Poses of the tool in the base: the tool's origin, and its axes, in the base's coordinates. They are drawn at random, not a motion.
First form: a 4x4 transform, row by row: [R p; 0 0 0 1], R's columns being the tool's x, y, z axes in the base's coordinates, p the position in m. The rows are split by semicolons.
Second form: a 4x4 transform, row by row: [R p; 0 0 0 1], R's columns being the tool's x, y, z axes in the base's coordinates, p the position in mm. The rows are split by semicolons. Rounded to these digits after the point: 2 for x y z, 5 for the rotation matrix.
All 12 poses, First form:
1: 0.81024 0.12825 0.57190 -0.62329; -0.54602 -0.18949 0.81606 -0.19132; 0.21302 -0.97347 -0.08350 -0.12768; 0 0 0 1
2: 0.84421 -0.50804 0.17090 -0.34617; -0.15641 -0.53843 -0.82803 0.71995; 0.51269 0.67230 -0.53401 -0.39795; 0 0 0 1
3: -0.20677 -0.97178 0.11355 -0.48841; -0.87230 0.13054 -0.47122 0.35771; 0.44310 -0.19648 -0.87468 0.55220; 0 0 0 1
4: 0.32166 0.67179 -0.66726 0.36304; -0.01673 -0.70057 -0.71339 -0.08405; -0.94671 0.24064 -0.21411 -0.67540; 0 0 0 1
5: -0.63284 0.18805 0.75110 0.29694; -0.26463 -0.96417 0.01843 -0.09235; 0.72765 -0.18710 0.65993 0.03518; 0 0 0 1
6: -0.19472 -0.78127 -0.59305 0.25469; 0.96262 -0.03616 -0.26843 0.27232; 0.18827 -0.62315 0.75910 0.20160; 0 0 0 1
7: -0.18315 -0.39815 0.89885 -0.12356; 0.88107 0.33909 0.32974 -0.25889; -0.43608 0.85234 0.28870 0.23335; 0 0 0 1
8: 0.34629 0.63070 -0.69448 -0.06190; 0.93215 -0.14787 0.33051 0.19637; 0.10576 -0.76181 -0.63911 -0.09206; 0 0 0 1
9: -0.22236 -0.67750 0.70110 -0.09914; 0.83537 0.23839 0.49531 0.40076; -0.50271 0.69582 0.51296 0.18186; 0 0 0 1
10: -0.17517 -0.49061 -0.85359 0.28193; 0.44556 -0.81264 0.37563 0.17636; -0.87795 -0.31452 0.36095 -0.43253; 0 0 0 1
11: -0.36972 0.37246 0.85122 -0.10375; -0.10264 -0.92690 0.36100 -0.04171; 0.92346 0.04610 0.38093 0.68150; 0 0 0 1
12: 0.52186 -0.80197 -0.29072 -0.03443; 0.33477 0.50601 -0.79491 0.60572; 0.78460 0.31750 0.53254 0.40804; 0 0 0 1
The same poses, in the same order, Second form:
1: 0.81024 0.12825 0.57190 -623.29; -0.54602 -0.18949 0.81606 -191.32; 0.21302 -0.97347 -0.08350 -127.68; 0 0 0 1
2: 0.84421 -0.50804 0.17090 -346.17; -0.15641 -0.53843 -0.82803 719.95; 0.51269 0.67230 -0.53401 -397.95; 0 0 0 1
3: -0.20677 -0.97178 0.11355 -488.41; -0.87230 0.13054 -0.47122 357.71; 0.44310 -0.19648 -0.87468 552.20; 0 0 0 1
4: 0.32166 0.67179 -0.66726 363.04; -0.01673 -0.70057 -0.71339 -84.05; -0.94671 0.24064 -0.21411 -675.40; 0 0 0 1
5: -0.63284 0.18805 0.75110 296.94; -0.26463 -0.96417 0.01843 -92.35; 0.72765 -0.18710 0.65993 35.18; 0 0 0 1
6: -0.19472 -0.78127 -0.59305 254.69; 0.96262 -0.03616 -0.26843 272.32; 0.18827 -0.62315 0.75910 201.60; 0 0 0 1
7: -0.18315 -0.39815 0.89885 -123.56; 0.88107 0.33909 0.32974 -258.89; -0.43608 0.85234 0.28870 233.35; 0 0 0 1
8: 0.34629 0.63070 -0.69448 -61.90; 0.93215 -0.14787 0.33051 196.37; 0.10576 -0.76181 -0.63911 -92.06; 0 0 0 1
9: -0.22236 -0.67750 0.70110 -99.14; 0.83537 0.23839 0.49531 400.76; -0.50271 0.69582 0.51296 181.86; 0 0 0 1
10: -0.17517 -0.49061 -0.85359 281.93; 0.44556 -0.81264 0.37563 176.36; -0.87795 -0.31452 0.36095 -432.53; 0 0 0 1
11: -0.36972 0.37246 0.85122 -103.75; -0.10264 -0.92690 0.36100 -41.71; 0.92346 0.04610 0.38093 681.50; 0 0 0 1
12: 0.52186 -0.80197 -0.29072 -34.43; 0.33477 0.50601 -0.79491 605.72; 0.78460 0.31750 0.53254 408.04; 0 0 0 1
